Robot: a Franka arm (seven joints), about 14 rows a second.
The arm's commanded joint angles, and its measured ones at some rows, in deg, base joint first. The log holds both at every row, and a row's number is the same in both.
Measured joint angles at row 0:
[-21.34, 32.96, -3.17, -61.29, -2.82, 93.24, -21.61]
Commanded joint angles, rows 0 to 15:
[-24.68, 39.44, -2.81, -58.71, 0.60, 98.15, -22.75]
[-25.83, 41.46, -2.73, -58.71, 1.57, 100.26, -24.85]
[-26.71, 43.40, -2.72, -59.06, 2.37, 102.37, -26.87]
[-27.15, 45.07, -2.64, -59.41, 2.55, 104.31, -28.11]
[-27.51, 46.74, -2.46, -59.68, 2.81, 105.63, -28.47]
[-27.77, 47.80, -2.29, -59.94, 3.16, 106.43, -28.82]
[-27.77, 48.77, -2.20, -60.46, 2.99, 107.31, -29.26]
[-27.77, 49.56, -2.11, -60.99, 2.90, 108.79, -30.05]
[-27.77, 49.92, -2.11, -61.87, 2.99, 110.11, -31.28]
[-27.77, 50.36, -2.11, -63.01, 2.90, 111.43, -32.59]
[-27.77, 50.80, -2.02, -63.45, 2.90, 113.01, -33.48]
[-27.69, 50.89, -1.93, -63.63, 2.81, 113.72, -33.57]
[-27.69, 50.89, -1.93, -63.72, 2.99, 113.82, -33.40]
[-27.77, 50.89, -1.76, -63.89, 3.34, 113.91, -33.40]
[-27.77, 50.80, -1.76, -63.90, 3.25, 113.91, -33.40]
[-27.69, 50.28, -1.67, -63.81, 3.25, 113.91, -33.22]
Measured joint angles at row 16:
[-27.18, 51.90, -2.40, -62.83, 2.14, 113.37, -31.92]
